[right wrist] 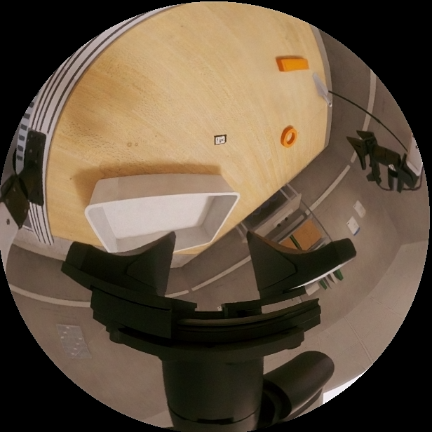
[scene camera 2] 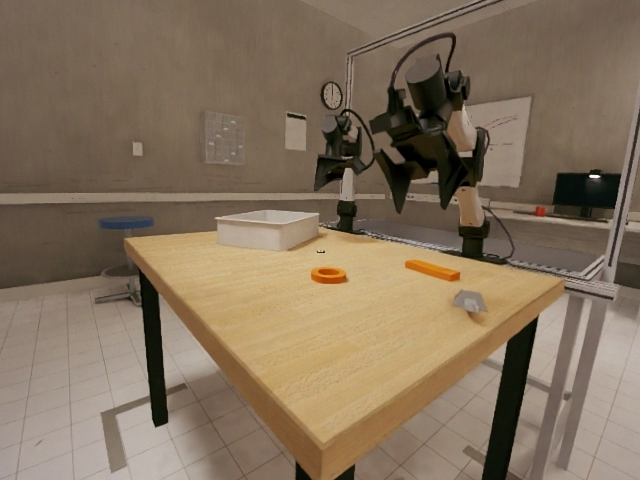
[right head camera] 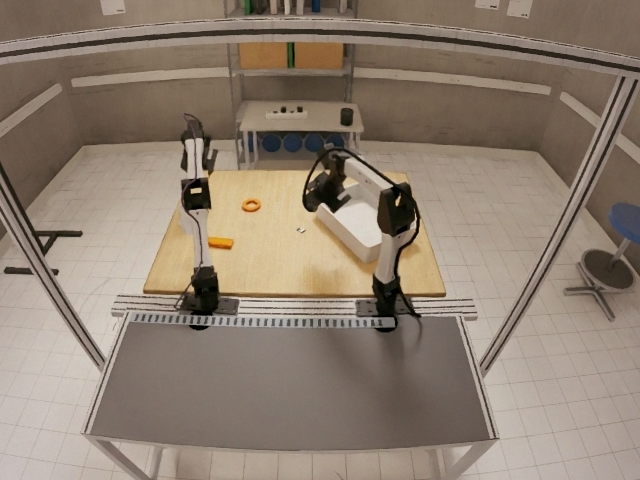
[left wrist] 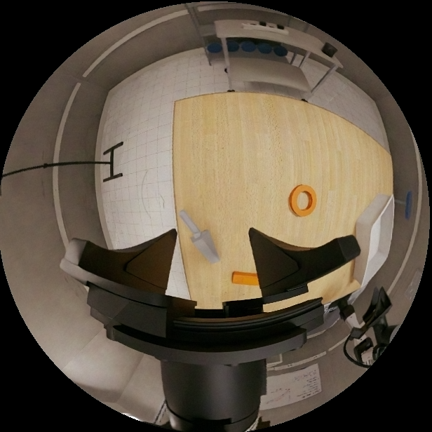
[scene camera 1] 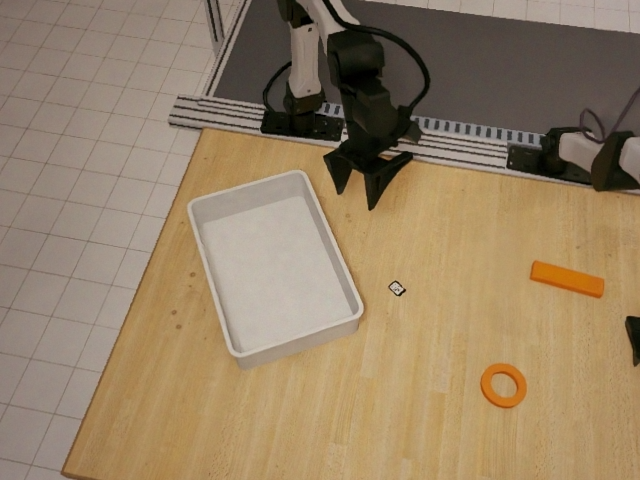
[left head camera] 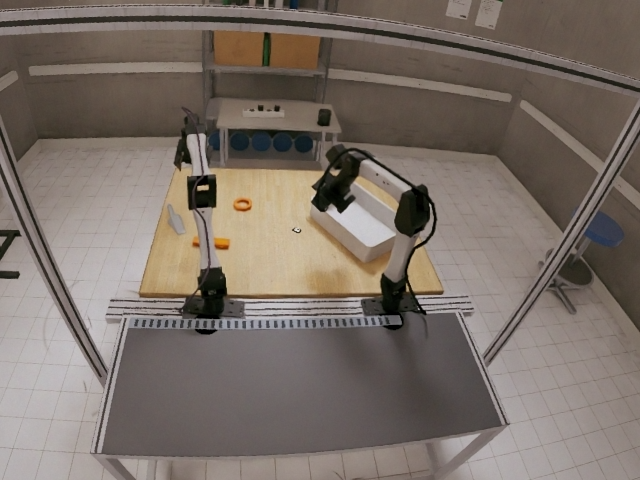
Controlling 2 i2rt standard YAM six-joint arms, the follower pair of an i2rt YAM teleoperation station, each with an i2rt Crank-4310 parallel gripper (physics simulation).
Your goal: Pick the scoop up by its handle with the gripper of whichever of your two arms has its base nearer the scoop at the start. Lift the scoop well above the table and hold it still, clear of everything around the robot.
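Seen in the pictures: left gripper, fingertip midpoint: (scene camera 2: 419, 210) (left head camera: 191, 172); right gripper, fingertip midpoint: (scene camera 2: 315, 185) (scene camera 1: 355, 201); left arm's base, link origin: (scene camera 2: 471, 258) (right head camera: 210, 305) (scene camera 1: 550, 166) (left head camera: 214, 308); right arm's base, link origin: (scene camera 2: 345, 231) (right head camera: 384, 307) (scene camera 1: 302, 127) (left head camera: 388, 306).
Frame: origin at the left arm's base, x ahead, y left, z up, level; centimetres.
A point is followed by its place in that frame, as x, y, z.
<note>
The grey scoop (left head camera: 176, 223) @(39.5, 21.2, 2.7) (scene camera 2: 469, 300) @(44.2, 23.2, 2.5) (left wrist: 204, 244) (right wrist: 320, 86) lies on the table near its left edge in the left head camera, handle toward the far side, blade toward the robot. In the right head camera the left arm mostly hides it. My left gripper (scene camera 2: 422, 209) @(52.9, 16.5, 18.7) (left wrist: 212, 229) is open and empty, high above the table and apart from the scoop; the left wrist view shows the scoop below, between and beyond the fingertips. My right gripper (scene camera 1: 355, 200) @(36.7, -38.7, 21.6) (right wrist: 210, 232) is open and empty above the table beside the tray.
An orange block (left head camera: 219, 242) @(29.3, 2.0, 3.0) (scene camera 1: 567, 279) @(31.0, 5.1, 3.0) (scene camera 2: 432, 269) @(32.3, 7.0, 2.7) lies near the scoop's blade. An orange ring (left head camera: 242, 199) @(59.0, -3.8, 2.3) (scene camera 1: 488, 384) @(57.1, -7.1, 2.5) (left wrist: 292, 201) lies farther in. A white tray (left head camera: 338, 237) @(36.8, -44.2, 2.6) (scene camera 1: 297, 347) @(60.5, -43.3, 3.8) stands at the right in the left head camera, and a small marker tile (scene camera 1: 397, 288) @(41.6, -27.6, 1.2) lies mid-table.
</note>
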